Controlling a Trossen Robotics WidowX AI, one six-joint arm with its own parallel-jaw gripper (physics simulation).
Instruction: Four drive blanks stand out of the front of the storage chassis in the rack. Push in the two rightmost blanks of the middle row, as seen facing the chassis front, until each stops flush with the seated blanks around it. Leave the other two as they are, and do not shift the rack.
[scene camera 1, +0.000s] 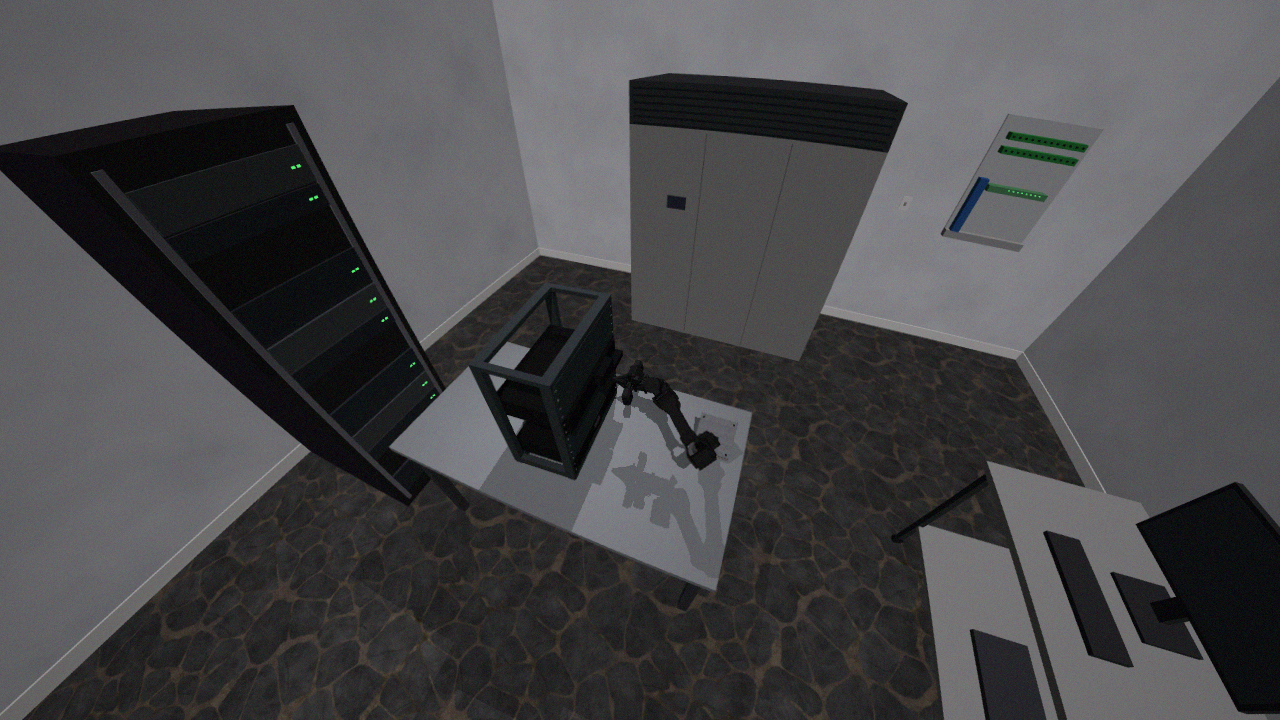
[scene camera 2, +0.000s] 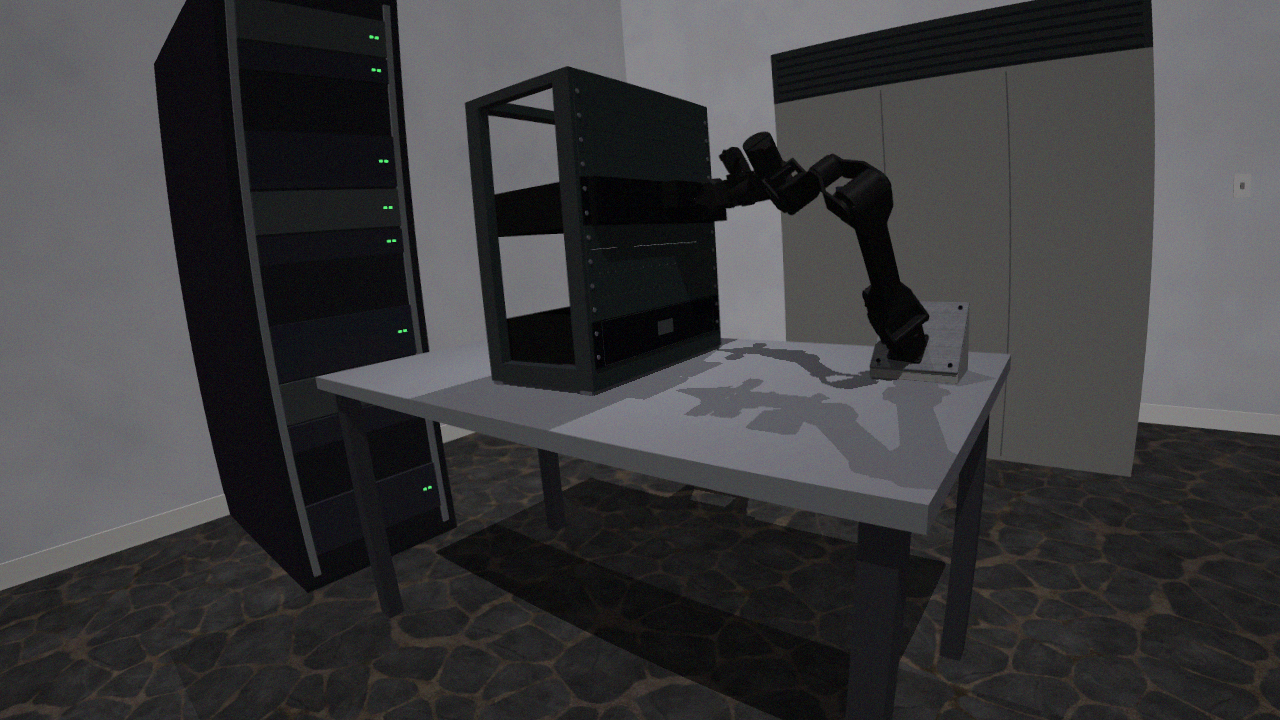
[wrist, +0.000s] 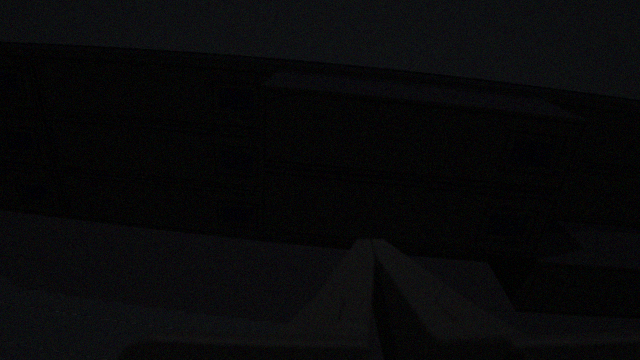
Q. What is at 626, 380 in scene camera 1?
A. My gripper.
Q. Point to a rack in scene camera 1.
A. At 563, 388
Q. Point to my gripper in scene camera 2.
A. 695, 200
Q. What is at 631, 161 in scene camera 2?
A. A rack.
